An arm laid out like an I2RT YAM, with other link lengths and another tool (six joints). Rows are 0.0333 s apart.
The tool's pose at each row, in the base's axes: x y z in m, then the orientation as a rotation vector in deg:
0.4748 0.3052 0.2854 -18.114 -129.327 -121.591
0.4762 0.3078 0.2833 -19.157 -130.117 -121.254
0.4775 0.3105 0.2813 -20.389 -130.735 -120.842
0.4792 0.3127 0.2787 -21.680 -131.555 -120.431
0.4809 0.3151 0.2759 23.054 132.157 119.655
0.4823 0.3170 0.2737 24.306 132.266 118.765
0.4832 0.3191 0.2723 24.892 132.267 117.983
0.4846 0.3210 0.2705 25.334 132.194 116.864
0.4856 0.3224 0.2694 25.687 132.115 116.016
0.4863 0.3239 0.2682 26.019 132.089 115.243
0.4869 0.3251 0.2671 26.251 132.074 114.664
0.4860 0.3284 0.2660 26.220 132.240 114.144
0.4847 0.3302 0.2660 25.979 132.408 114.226
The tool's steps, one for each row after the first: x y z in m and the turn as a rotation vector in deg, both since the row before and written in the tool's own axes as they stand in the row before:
-0.0014 -0.0017 0.0029 0.446 -0.810 0.130
-0.0012 -0.0016 0.0030 0.419 -0.788 0.326
-0.0017 -0.0021 0.0026 0.484 -0.933 0.225
-0.0017 -0.0023 0.0029 0.548 -1.066 0.214
-0.0014 -0.0017 0.0024 0.422 -0.859 0.348
-0.0007 -0.0010 0.0024 0.313 -0.636 -0.013
-0.0012 -0.0013 0.0024 0.403 -0.822 -0.267
-0.0008 -0.0007 0.0017 0.296 -0.641 -0.198
-0.0005 -0.0009 0.0018 0.297 -0.561 -0.154
-0.0004 -0.0008 0.0015 0.226 -0.412 -0.122
0.0015 -0.0009 0.0031 0.289 -0.193 -0.178
0.0017 0.0000 0.0014 0.047 0.217 -0.041

